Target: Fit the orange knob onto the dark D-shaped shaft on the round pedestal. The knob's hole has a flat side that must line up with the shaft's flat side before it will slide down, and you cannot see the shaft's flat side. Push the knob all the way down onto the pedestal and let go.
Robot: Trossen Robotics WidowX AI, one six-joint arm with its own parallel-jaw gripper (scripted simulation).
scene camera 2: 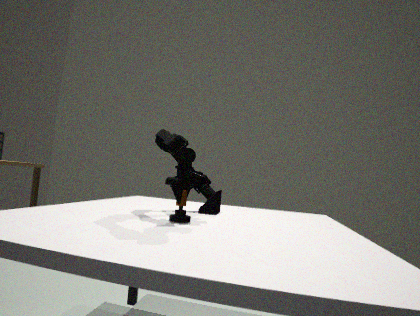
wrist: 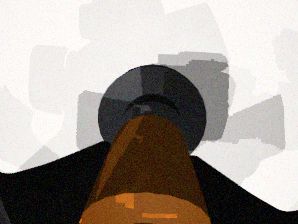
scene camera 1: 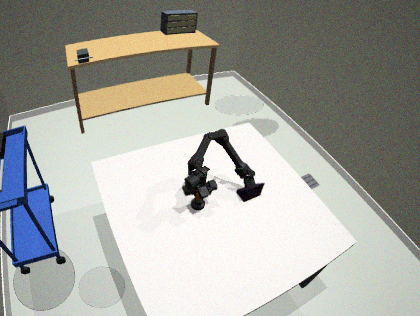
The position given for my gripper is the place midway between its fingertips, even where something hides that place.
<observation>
My gripper (scene camera 2: 181, 203) carries an orange knob.
</observation>
